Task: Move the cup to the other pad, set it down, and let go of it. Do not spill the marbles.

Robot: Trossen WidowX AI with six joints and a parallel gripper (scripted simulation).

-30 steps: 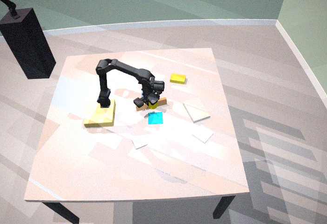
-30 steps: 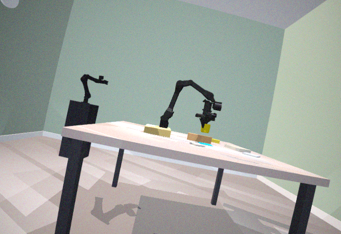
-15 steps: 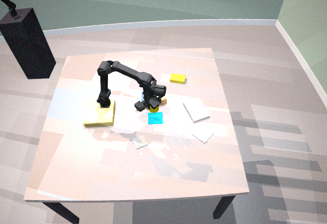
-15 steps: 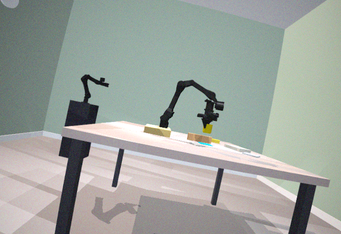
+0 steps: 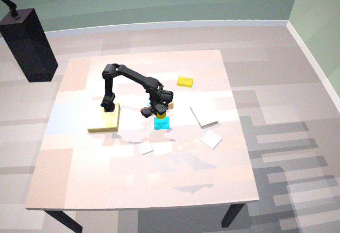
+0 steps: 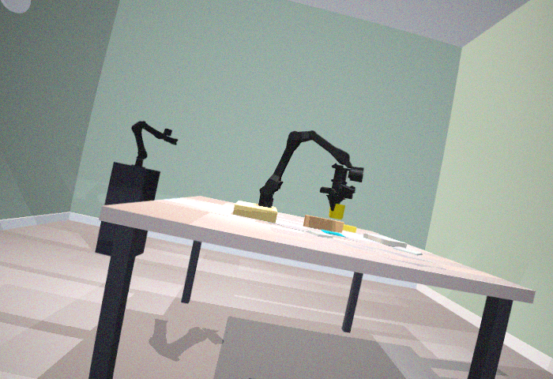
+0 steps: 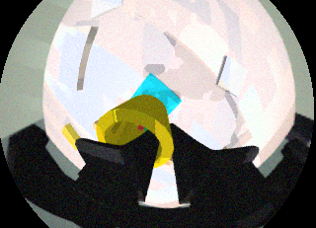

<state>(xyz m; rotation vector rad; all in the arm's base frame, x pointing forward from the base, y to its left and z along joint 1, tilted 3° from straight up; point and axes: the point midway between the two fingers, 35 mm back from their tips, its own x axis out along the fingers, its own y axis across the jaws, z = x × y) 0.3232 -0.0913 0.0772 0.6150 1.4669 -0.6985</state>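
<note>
Now: the cyan pad 2 cm ahead of my gripper tip, 2 cm to the left of it and 11 cm below it. Also, from my gripper tip: yellow cup 2 cm ahead, 2 cm to the left; then wooden bar 1 cm behind, 12 cm to the left, 9 cm below; then cream slab 30 cm ahead, 8 cm to the left, 9 cm below.
</note>
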